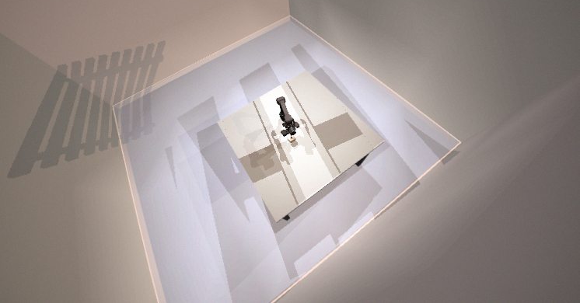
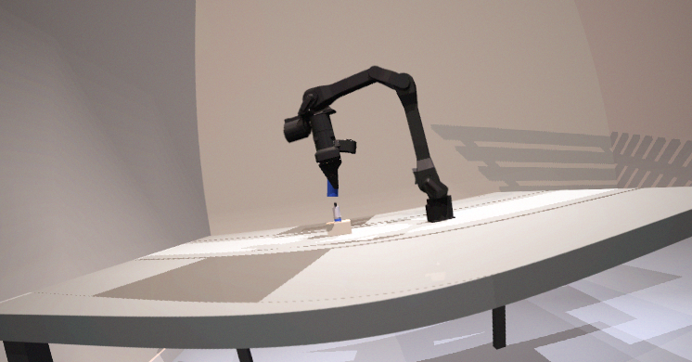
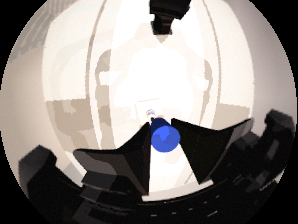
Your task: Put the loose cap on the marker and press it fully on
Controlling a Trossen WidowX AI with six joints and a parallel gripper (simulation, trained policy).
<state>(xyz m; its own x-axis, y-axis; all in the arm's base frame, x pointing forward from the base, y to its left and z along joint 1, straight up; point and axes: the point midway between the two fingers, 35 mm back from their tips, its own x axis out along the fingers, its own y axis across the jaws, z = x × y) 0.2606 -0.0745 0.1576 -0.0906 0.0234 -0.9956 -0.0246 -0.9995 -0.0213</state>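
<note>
The tan holder block is 11 cm below my gripper tip, 1 cm to the right of it and 1 cm ahead of it. The rest, counted from my gripper tip: blue cap: 1 cm ahead, 1 cm above.
</note>
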